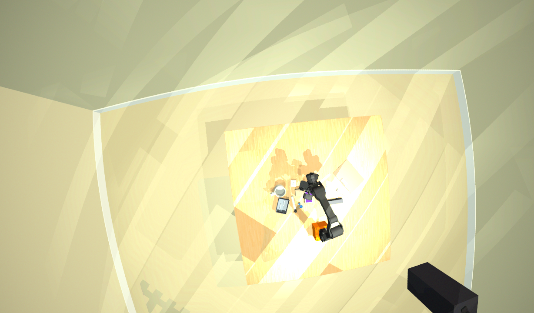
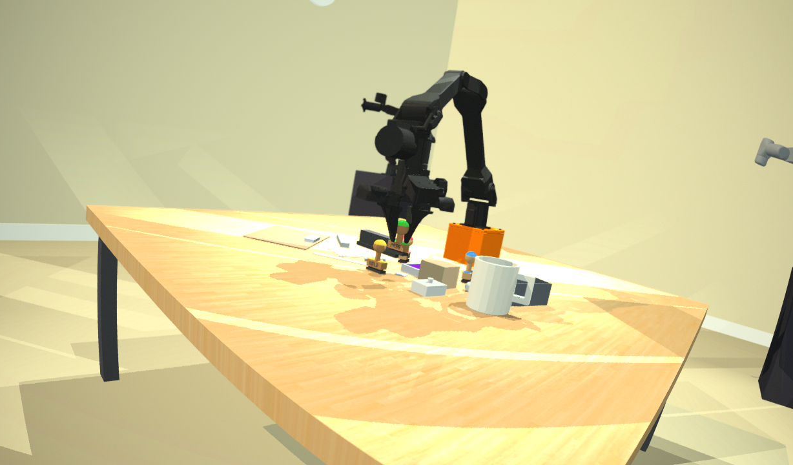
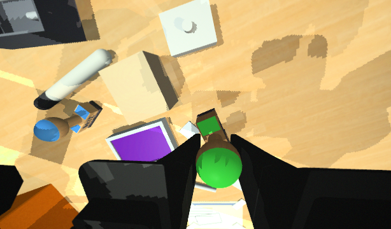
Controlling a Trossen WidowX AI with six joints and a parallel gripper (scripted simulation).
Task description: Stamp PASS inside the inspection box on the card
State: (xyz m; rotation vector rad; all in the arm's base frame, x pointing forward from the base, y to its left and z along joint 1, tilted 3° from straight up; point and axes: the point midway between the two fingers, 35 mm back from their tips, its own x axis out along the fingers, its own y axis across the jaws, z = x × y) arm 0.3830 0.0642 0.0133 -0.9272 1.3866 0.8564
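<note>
Right now my gripper tip is 110 mm past the purple ink pad and 70 mm above it. Round my gripper tip: beige box: 60 mm behind, 70 mm to the left, 50 mm below; green-knobbed PASS stamp: right at my gripper tip; yellow-knobbed stamp: 50 mm to the right, 50 mm below.
</note>
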